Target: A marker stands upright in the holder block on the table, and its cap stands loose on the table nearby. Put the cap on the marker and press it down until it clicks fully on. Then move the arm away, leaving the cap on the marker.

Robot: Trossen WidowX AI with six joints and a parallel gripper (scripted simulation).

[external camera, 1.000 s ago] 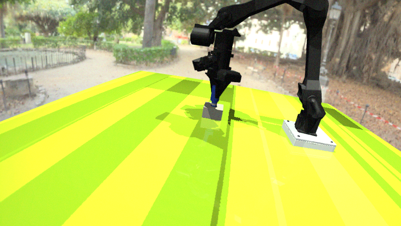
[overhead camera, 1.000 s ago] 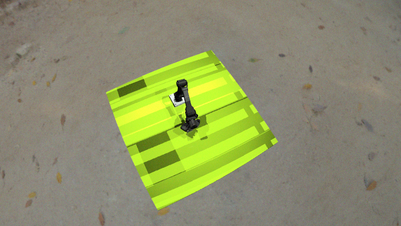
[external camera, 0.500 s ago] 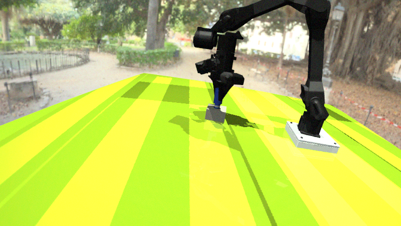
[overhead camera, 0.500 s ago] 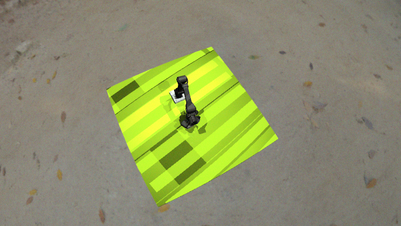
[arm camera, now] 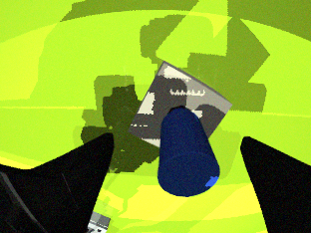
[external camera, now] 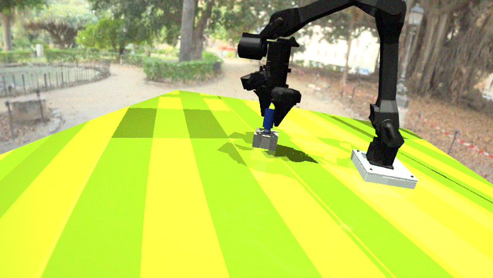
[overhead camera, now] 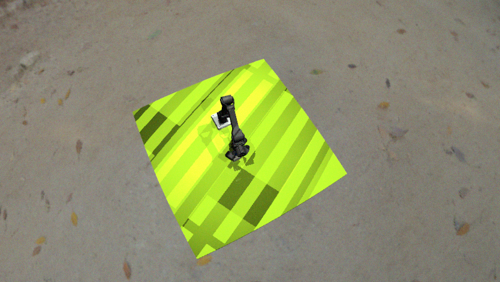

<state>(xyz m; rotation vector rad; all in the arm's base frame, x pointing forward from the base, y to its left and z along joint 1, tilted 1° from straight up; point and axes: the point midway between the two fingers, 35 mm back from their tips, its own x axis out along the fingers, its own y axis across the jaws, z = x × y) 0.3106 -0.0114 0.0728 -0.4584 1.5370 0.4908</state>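
My gripper tip is 1 cm below the marker cap. Round my gripper tip: holder block (5 cm below).
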